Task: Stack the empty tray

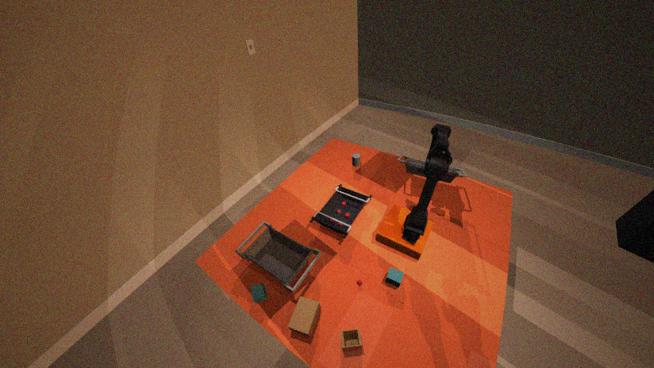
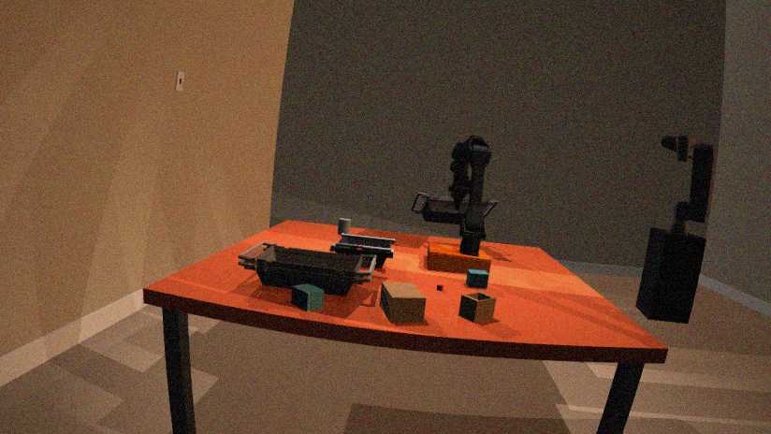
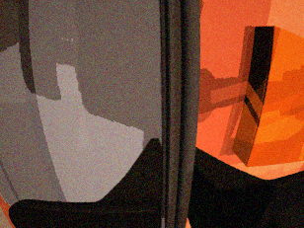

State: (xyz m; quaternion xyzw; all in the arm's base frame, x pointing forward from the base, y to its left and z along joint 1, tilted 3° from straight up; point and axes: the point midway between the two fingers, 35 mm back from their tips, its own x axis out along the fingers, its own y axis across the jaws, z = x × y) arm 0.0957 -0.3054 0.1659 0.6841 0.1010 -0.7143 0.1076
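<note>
Right now the grey tray is 2 cm ahead of my gripper tip, 8 cm to the right of it and 1 cm below it. Also, from my gripper tip: open box 15 cm behind, 81 cm to the left, 16 cm below.
</note>
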